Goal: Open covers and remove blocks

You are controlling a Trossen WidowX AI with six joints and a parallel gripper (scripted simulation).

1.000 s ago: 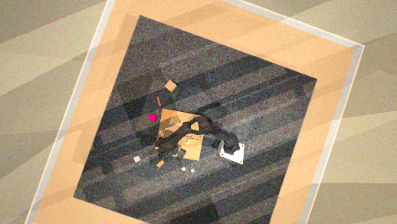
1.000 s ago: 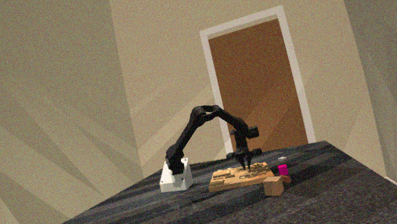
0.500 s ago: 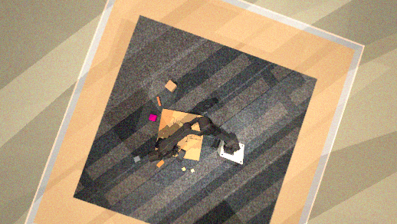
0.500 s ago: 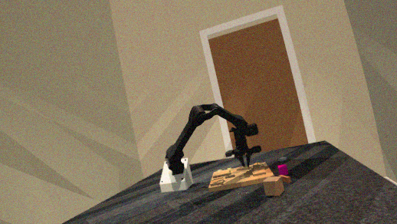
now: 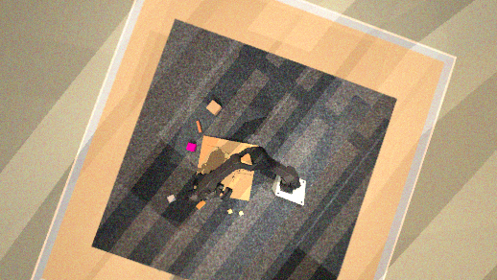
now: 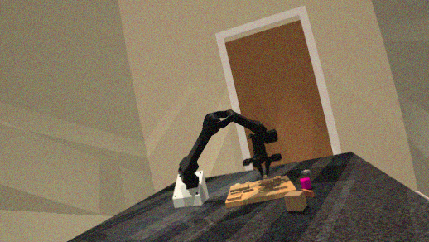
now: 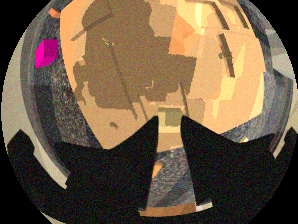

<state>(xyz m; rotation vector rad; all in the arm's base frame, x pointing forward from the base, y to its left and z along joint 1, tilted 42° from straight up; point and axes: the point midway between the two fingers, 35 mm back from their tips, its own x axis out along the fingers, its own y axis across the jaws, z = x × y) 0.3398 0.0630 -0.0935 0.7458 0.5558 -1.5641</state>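
Now: gripper tip 110 mm to the left of the tan wooden puzzle board, 30 mm above it and 20 mm past it. Also, from my gripper tip: magenta block (180 mm ahead, 140 mm to the right, 30 mm below); then orange block (250 mm to the right, 180 mm ahead, 40 mm below); then grey block (190 mm ahead, 160 mm to the left, 40 mm below).
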